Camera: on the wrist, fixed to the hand. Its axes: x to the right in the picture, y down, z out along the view.
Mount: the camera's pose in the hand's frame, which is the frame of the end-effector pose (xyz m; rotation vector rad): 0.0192 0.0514 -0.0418 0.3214 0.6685 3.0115
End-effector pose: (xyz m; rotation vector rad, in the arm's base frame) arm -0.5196 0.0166 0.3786 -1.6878 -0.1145 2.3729
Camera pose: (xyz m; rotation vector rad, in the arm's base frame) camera -0.4934 -0.0318 0.3369 0.4695 -1.4752 -0.0142
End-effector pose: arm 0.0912 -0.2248 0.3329 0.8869 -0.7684 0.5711
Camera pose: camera 0.0805 -0.1604 0.3551 0.8734 0.5818 -2.5127
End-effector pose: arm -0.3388 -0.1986 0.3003 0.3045 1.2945 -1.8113
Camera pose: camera -0.3228 -0.1767 0.2369 1.6486 -0.2102 0.8796
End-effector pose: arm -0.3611 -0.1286 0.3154 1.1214 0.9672 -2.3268
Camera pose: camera -0.3203 -0.1347 0.2601 1.2074 -0.9503 0.4888
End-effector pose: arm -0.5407 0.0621 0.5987 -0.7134 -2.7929 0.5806
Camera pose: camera -0.5240 0.1266 0.6167 -2.9237 0.7887 0.4513
